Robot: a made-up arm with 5 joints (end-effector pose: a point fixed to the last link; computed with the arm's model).
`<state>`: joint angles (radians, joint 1 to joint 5).
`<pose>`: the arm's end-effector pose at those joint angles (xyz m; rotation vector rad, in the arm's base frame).
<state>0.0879 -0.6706 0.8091 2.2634 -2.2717</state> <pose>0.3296 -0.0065 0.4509 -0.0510 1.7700 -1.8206</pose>
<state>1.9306 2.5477 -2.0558 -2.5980 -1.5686</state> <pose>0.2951 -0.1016 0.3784 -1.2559 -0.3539 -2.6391</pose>
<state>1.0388 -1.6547 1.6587 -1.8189 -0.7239</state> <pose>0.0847 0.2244 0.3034 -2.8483 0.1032 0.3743</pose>
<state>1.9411 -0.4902 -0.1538 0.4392 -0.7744</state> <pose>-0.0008 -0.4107 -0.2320 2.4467 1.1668 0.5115</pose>
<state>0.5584 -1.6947 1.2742 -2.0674 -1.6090</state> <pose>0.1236 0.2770 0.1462 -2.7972 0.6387 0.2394</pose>
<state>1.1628 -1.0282 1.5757 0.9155 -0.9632</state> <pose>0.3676 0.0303 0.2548 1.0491 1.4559 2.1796</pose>
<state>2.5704 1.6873 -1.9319 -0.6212 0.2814</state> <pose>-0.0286 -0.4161 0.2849 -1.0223 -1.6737 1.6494</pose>
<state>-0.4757 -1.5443 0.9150 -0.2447 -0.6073</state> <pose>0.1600 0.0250 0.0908 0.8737 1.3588 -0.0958</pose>
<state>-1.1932 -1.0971 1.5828 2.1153 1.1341</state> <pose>0.2644 0.3030 -0.2605 0.2996 -1.8860 -1.5709</pose>
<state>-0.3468 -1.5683 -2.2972 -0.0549 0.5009</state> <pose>0.2534 0.6804 0.3500 2.2790 -1.0326 1.8980</pose>
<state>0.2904 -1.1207 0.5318 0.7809 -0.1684</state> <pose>0.2970 -0.1146 0.2592 0.4066 1.8289 0.7296</pose>
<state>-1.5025 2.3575 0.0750 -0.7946 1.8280</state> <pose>0.0546 0.2235 -0.0478 -0.0239 3.0613 0.4193</pose>
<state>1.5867 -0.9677 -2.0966 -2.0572 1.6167</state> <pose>-0.0083 -0.4824 0.4218 -2.1904 0.1470 -0.6458</pose>
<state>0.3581 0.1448 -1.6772 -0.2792 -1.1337</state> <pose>-0.3279 0.2351 0.4331 0.9780 -0.9875 -1.5234</pose>
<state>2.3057 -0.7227 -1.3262 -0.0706 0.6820</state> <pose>-0.0400 -0.6789 -0.2112 0.8466 1.3112 0.4659</pose>
